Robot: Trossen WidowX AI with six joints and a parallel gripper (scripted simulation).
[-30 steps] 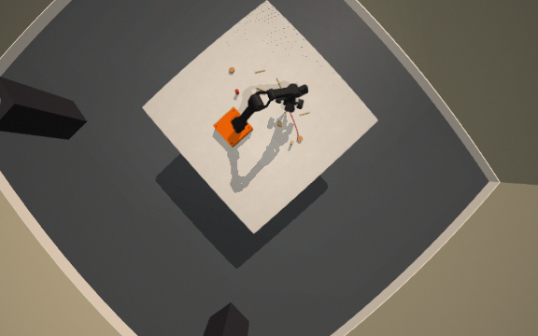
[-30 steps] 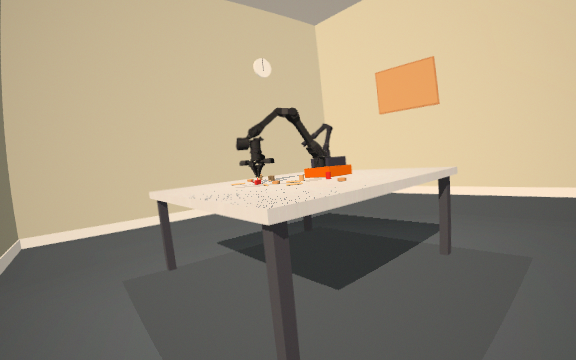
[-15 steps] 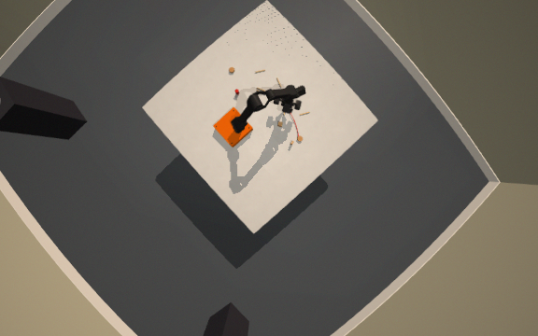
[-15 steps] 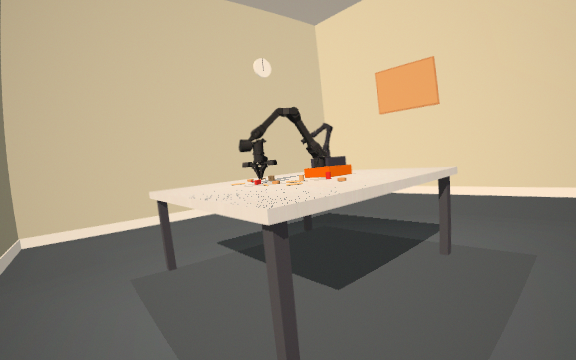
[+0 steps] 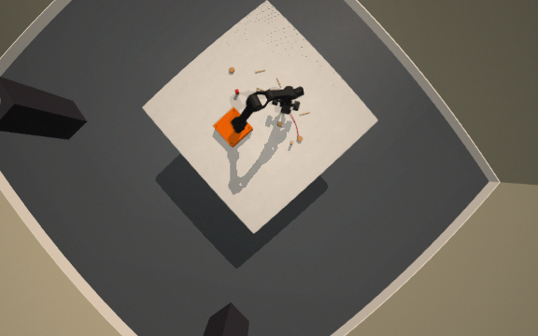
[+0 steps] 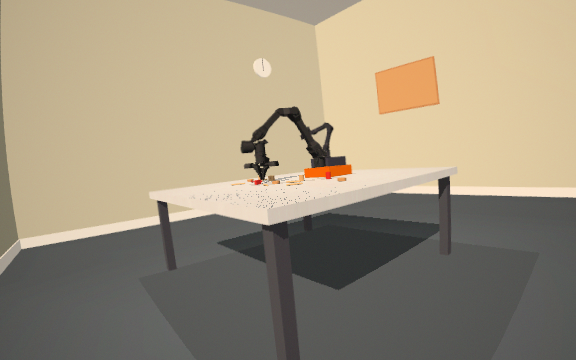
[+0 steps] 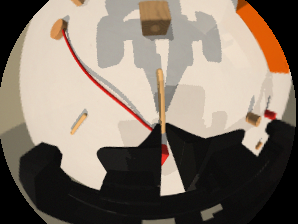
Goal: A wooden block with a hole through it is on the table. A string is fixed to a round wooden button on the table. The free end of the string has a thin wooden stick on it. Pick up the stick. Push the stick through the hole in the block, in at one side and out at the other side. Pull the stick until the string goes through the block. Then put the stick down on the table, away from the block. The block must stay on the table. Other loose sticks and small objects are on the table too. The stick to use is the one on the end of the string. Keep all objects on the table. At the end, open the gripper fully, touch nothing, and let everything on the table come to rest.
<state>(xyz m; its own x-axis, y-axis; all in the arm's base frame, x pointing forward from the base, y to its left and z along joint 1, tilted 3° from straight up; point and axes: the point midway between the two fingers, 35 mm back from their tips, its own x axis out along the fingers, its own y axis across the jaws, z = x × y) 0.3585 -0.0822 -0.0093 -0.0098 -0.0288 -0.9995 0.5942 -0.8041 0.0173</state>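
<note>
The wooden block is 110 mm behind my gripper tip and 80 mm to the right of it. Round my gripper tip: round wooden button 60 mm behind, 250 mm to the right, 10 mm below; red cube 50 mm ahead, 30 mm to the left; thin wooden stick 10 mm behind, 10 mm to the right.
</note>
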